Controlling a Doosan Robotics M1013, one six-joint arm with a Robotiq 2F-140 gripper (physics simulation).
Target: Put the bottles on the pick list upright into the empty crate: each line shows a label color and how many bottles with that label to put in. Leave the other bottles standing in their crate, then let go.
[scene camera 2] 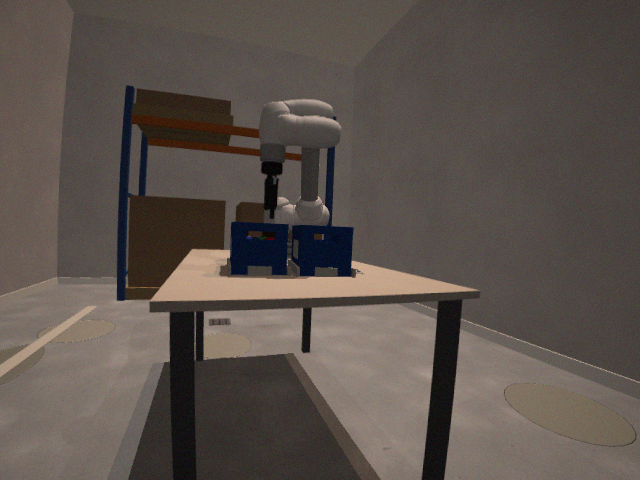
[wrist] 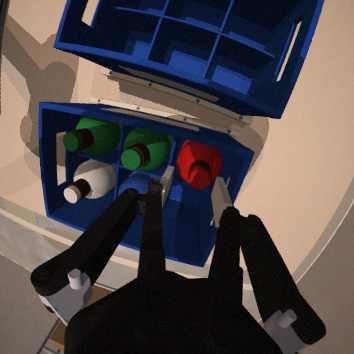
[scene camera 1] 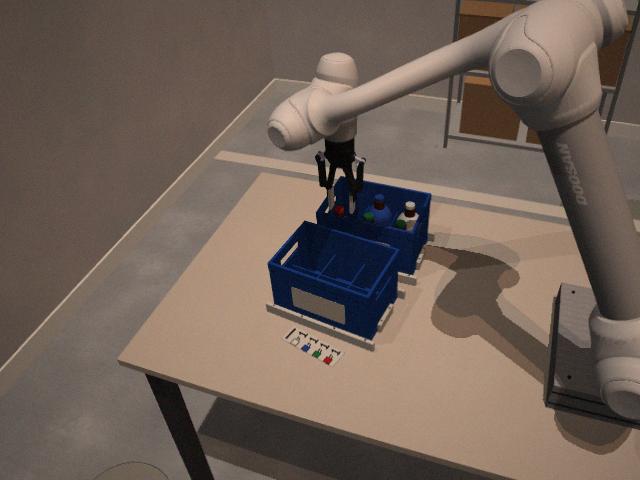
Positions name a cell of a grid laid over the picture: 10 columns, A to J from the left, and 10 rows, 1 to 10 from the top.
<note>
In view: the gripper (scene camera 1: F5), a green bottle (wrist: E5), a white bottle (wrist: C6), a green bottle (wrist: C4) and a pick list card (scene camera 1: E8).
The gripper shows as well in scene camera 2 (scene camera 2: E5) and in the wrist view (wrist: F6).
</note>
